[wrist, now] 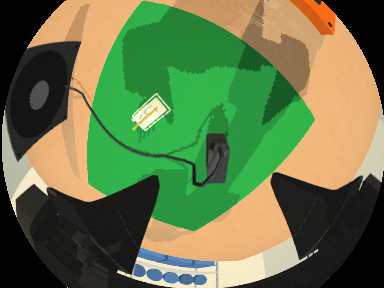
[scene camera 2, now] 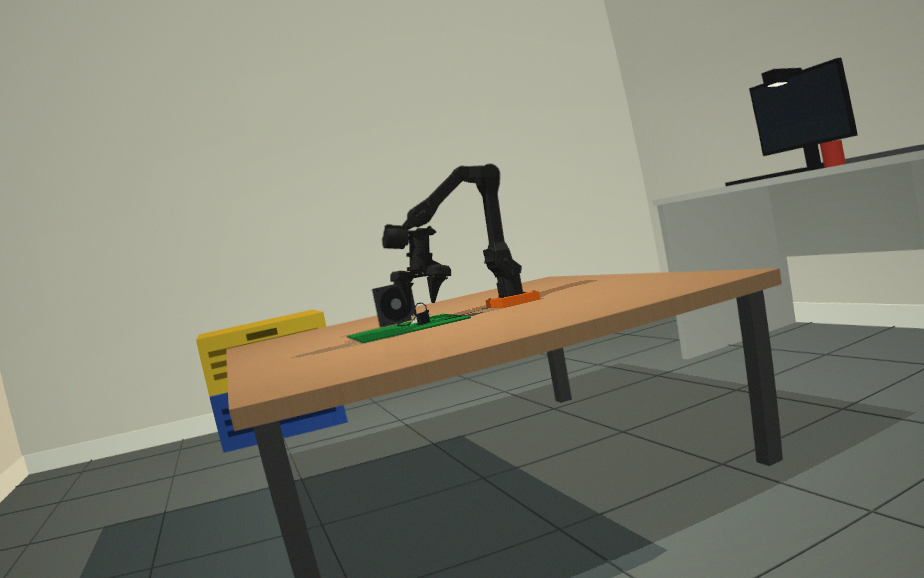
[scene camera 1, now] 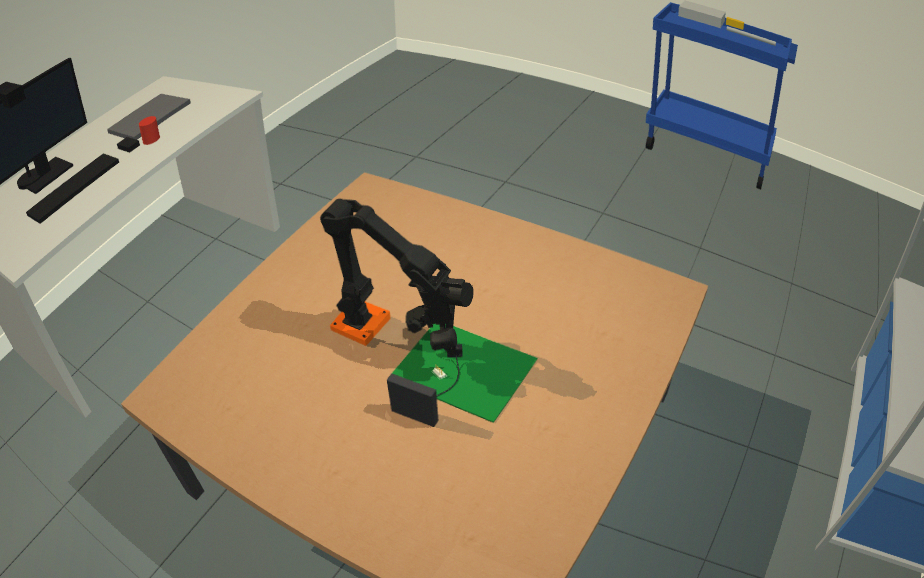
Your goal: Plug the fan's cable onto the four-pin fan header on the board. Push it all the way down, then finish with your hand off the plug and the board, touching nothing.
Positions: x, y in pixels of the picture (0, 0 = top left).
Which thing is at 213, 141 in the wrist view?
A black plug.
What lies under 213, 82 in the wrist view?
A green board.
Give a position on a black fan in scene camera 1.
413, 400
